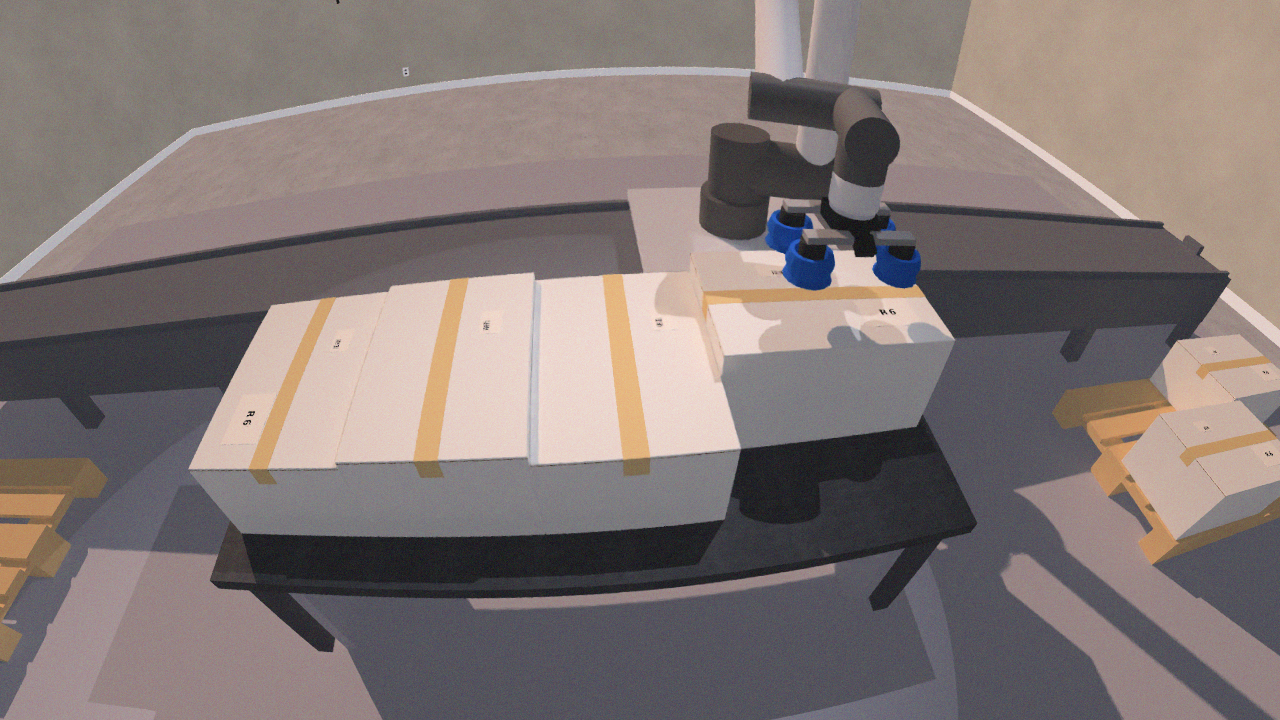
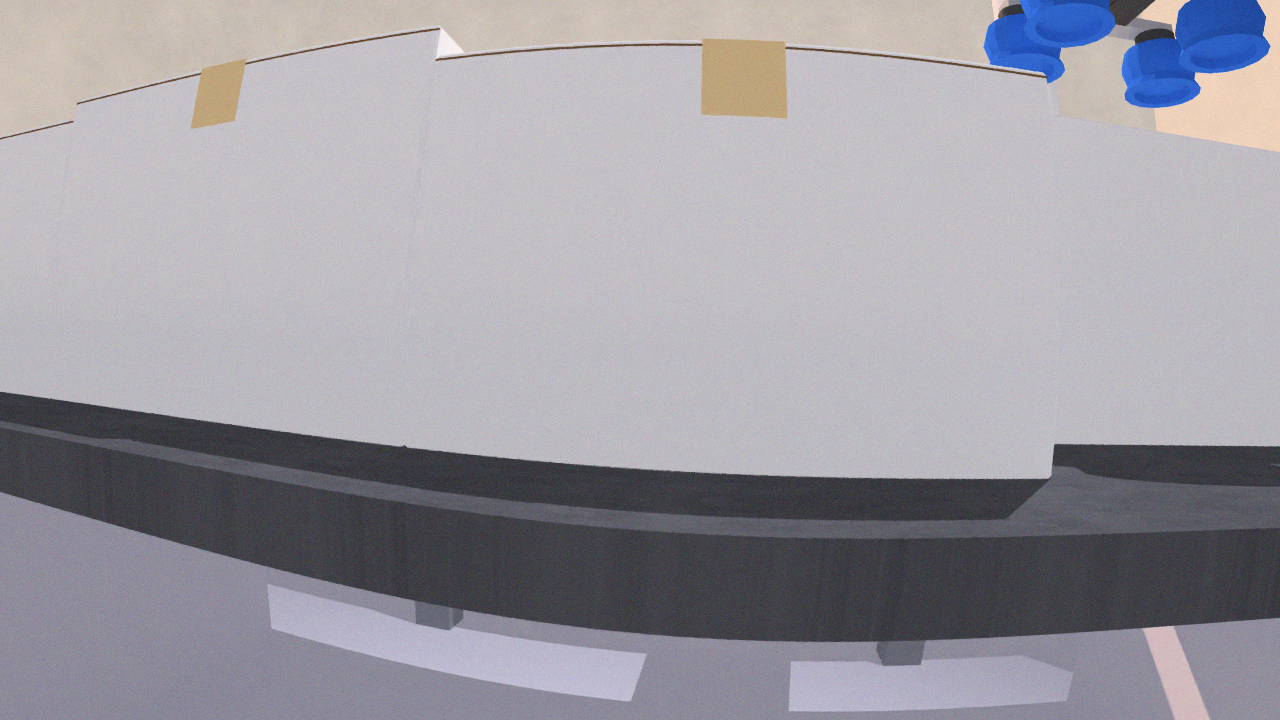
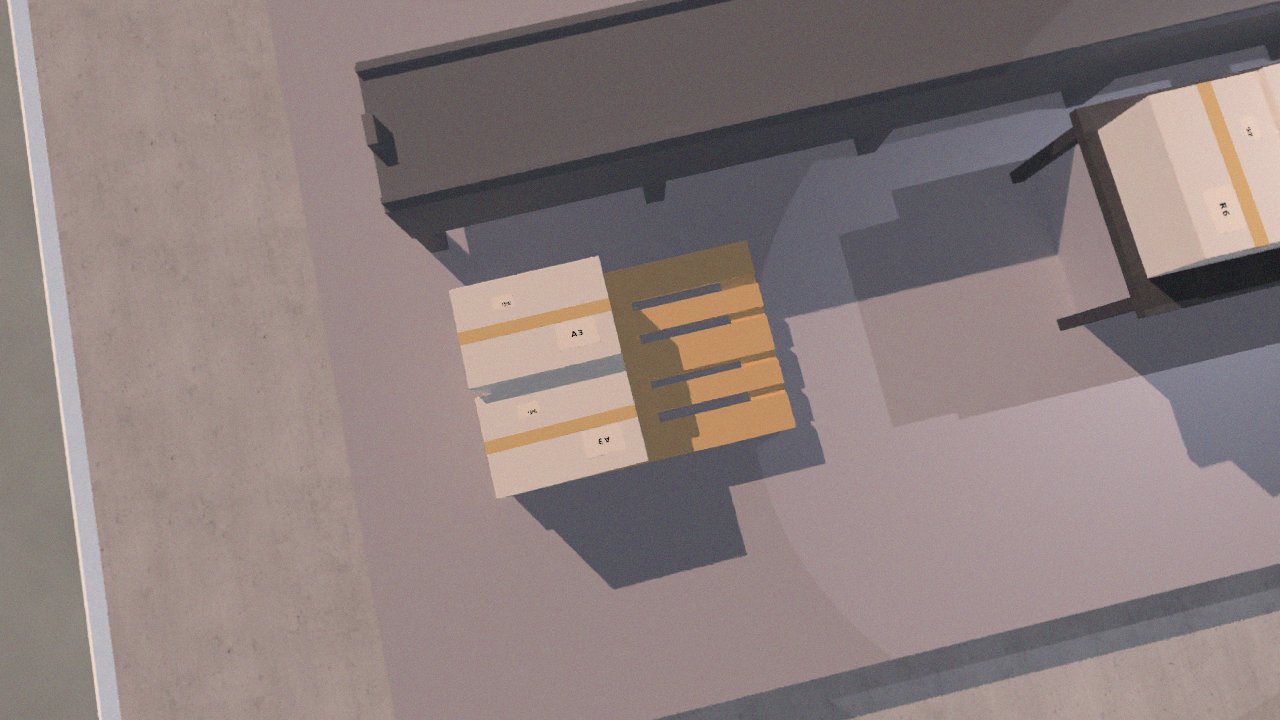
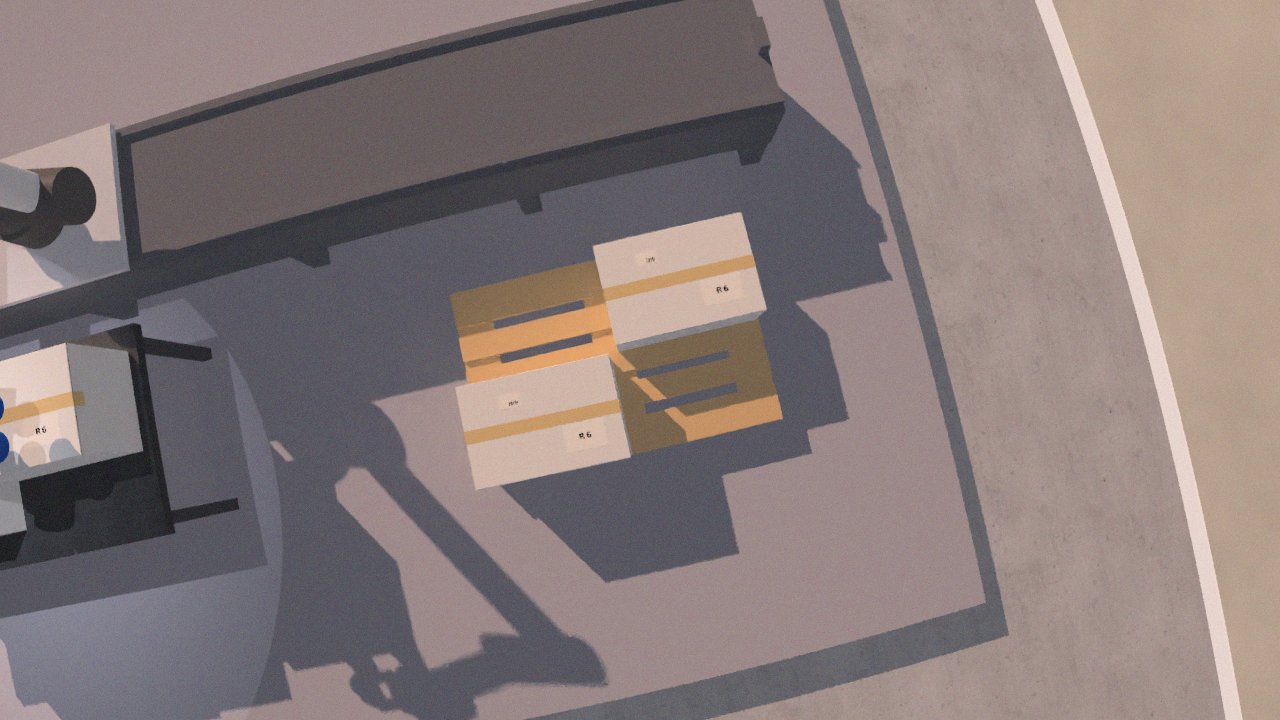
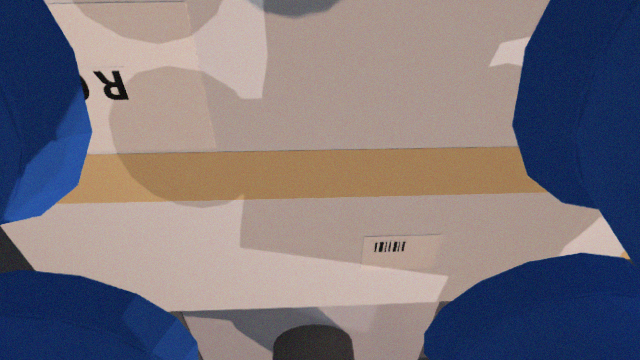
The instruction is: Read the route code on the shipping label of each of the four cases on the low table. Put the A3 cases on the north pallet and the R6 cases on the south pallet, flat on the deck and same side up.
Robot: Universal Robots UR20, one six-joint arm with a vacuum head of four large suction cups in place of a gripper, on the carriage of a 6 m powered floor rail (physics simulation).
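Pixels of known places: hand, its tool point: [image 1: 841, 257] [image 2: 1120, 62] [image 5: 309, 242]; arm's base, origin of its link: [image 1: 732, 222] [image 5: 313, 346].
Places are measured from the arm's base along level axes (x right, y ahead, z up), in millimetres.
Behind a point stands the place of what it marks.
My gripper [image 1: 845, 246] {y 850, x 0, z 399 mm} [image 2: 1134, 44] {y 850, x 0, z 399 mm} [image 5: 310, 160] is open, its four blue cups above the rightmost case [image 1: 827, 394] {y 980, x 21, z 122 mm} [image 4: 107, 402] {y 800, x -292, z 105 mm} [image 5: 380, 110] {y 847, x 55, z 260 mm}, labelled R6, without touching it. The leftmost case [image 1: 295, 385] {y 932, x 1216, z 211 mm} [image 3: 1165, 183] {y 891, x 1422, z 163 mm} also reads R6. Two middle cases [image 1: 487, 394] {y 1010, x 742, z 228 mm} [image 1: 577, 385] {y 977, x 566, z 204 mm} show small barcode labels but no readable route code. All four stand on the low dark table [image 1: 935, 501] {y 1215, x -241, z -40 mm} [image 2: 805, 582] {y 1300, x 442, z -57 mm}. The north pallet [image 3: 742, 420] {y 1324, x 2886, z -425 mm} bears two A3 cases [image 3: 537, 358] {y 934, x 3604, z -136 mm} [image 3: 554, 470] {y 1343, x 3636, z -186 mm} on its left half. The south pallet [image 4: 528, 347] {y 888, x -1732, z -431 mm} bears two R6 cases [image 4: 666, 313] {y 917, x -2285, z -172 mm} [image 4: 528, 465] {y 1339, x -1678, z -150 mm}, set diagonally.
The dark floor rail [image 1: 1029, 241] [image 3: 626, 116] [image 4: 447, 143] runs behind the table and both pallets. The pale carriage [image 1: 662, 232] {y 57, x 262, z 0 mm} [image 4: 98, 161] {y -155, x -287, z 0 mm} stands on it behind the cases. Bare slats show on the right half of the north pallet and at two opposite corners of the south pallet.
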